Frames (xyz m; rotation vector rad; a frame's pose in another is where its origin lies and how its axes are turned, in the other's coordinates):
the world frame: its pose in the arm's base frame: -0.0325 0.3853 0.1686 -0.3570 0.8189 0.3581
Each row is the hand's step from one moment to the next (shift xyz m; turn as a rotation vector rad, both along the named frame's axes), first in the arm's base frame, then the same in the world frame.
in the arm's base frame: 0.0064 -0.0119 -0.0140 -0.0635 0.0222 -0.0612
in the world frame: 0.0126 -0.0109 -0.0100 0.0101 0.0579 -0.0694
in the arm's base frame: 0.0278 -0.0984 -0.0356 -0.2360 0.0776 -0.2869
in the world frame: 0.0278 -0.0930 -0.0480 0.0817 0.2208 -0.2977
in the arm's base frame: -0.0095 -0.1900 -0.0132 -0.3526 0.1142 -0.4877
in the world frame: -0.0283 -0.1611 -0.0980 0.1665 0.3383 -0.4827
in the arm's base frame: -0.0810 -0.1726 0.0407 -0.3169 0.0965 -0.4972
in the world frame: -0.1112 -0.1234 -0.1020 0.1932 0.3086 -0.4737
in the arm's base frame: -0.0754 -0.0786 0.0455 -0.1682 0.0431 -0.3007
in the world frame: -0.0954 -0.0438 -0.0541 0.1290 0.1628 -0.2782
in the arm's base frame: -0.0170 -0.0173 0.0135 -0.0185 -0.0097 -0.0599
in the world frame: -0.0239 -0.0100 -0.0100 0.0321 0.0097 -0.0539
